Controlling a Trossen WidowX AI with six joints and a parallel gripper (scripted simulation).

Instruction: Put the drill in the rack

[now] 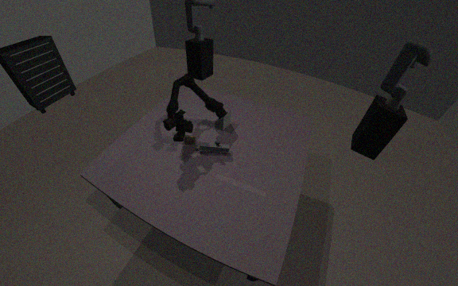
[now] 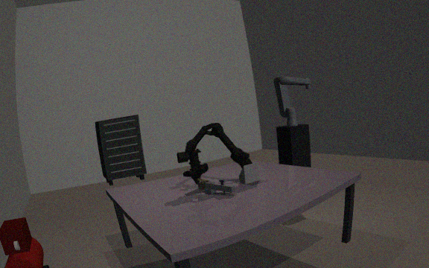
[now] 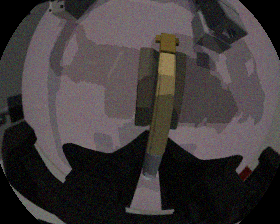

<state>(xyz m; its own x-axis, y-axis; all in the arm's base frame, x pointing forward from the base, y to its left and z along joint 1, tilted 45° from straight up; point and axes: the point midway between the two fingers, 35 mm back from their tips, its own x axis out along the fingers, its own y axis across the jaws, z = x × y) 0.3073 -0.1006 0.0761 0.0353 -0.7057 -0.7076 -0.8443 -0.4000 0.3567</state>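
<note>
My gripper tip is 4 cm to the right of the grey rack, 3 cm past it and 1 cm above it. Also, from my gripper tip: key: 24 cm to the left, 7 cm behind, 3 cm above; then grey block: 22 cm to the left, 5 cm behind, 1 cm above; then yellow drill: 3 cm to the left, 3 cm above, 2 cm behind.
</note>
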